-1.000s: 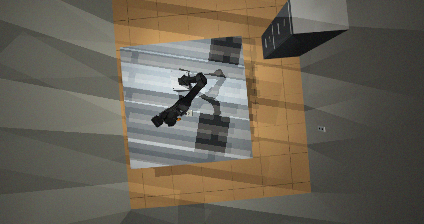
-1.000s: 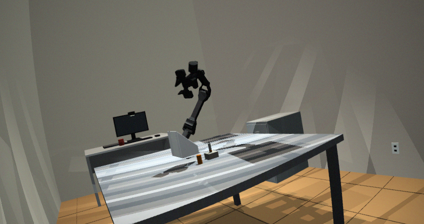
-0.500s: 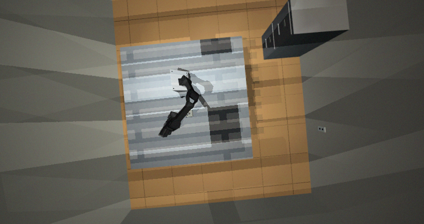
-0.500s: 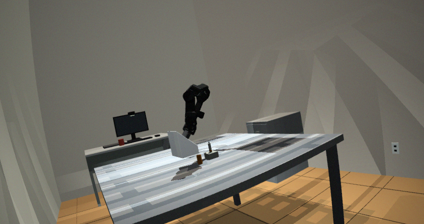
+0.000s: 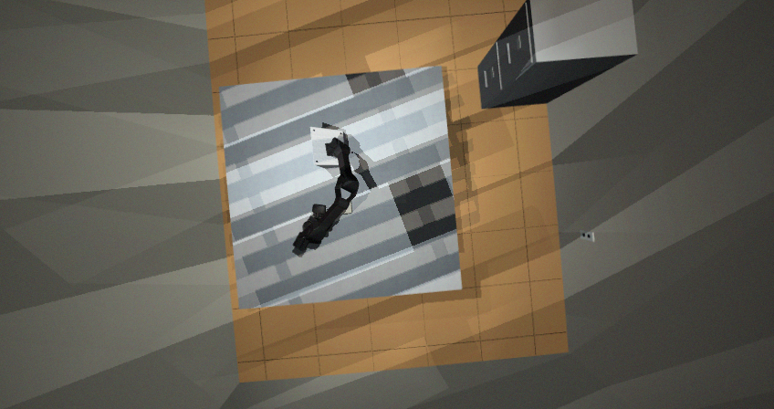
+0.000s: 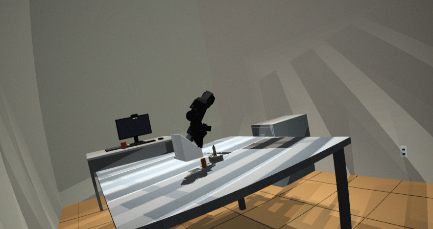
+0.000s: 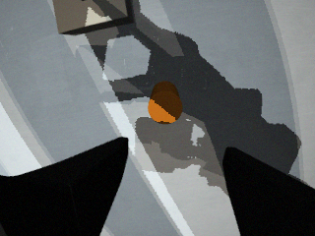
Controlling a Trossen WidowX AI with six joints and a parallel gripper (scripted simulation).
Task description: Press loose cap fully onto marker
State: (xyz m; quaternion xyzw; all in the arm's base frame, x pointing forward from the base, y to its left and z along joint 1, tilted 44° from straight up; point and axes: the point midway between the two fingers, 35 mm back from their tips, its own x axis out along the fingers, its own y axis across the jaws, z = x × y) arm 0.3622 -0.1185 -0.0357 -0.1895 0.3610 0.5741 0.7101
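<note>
Right now the orange cap is 9 cm below my gripper tip. The rest, counted from my gripper tip: cream holder block: 12 cm to the left, 10 cm below, 5 cm behind.
</note>
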